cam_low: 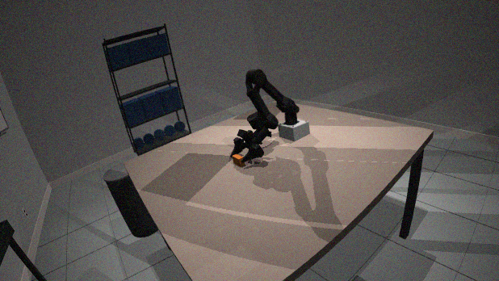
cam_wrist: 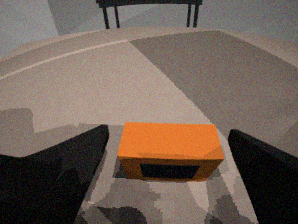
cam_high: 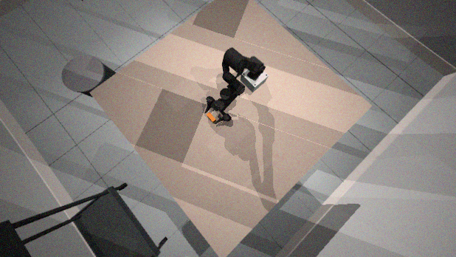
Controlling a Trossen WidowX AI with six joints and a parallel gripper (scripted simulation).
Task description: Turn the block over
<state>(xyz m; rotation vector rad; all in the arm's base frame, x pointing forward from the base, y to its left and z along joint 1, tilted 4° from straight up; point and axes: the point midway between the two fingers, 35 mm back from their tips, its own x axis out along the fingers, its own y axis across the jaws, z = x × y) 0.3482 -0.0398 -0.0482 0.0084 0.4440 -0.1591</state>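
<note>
The block is 2 cm behind my gripper tip and 1 cm below it.
</note>
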